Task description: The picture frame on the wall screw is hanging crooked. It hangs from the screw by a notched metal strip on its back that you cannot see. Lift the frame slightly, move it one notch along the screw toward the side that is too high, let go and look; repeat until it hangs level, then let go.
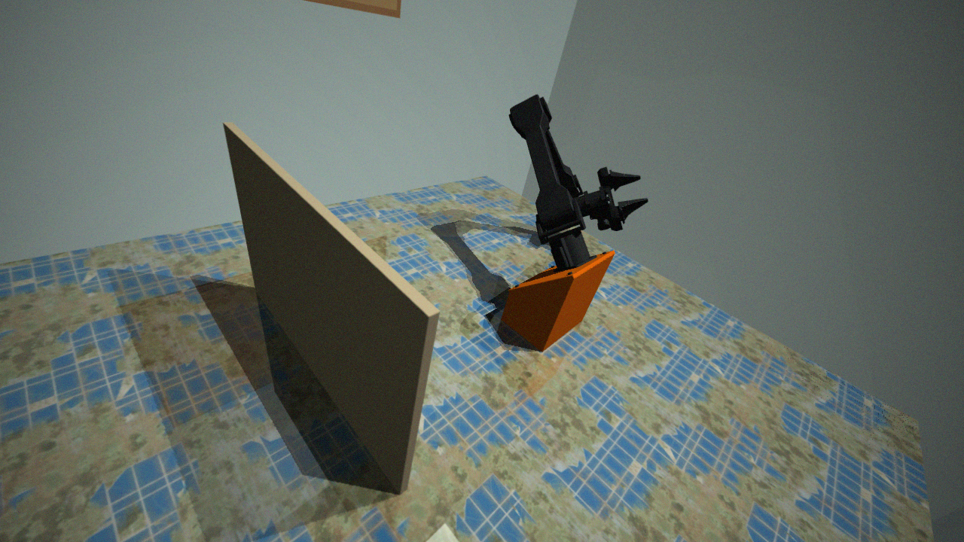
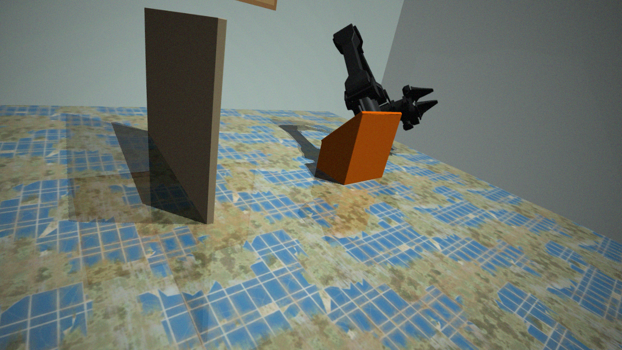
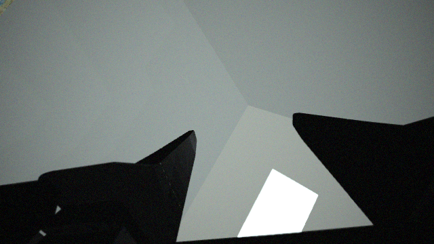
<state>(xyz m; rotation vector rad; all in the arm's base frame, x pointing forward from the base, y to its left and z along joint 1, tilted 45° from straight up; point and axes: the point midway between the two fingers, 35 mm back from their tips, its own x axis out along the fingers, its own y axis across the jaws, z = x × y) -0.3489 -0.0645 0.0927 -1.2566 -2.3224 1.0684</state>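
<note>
Now: the picture frame 810 mm ahead of my gripper tip, 20 mm to the right of it and 60 mm below it. From my gripper tip the other things lie so: wall panel 820 mm ahead, 20 mm to the right, 70 mm below.
</note>
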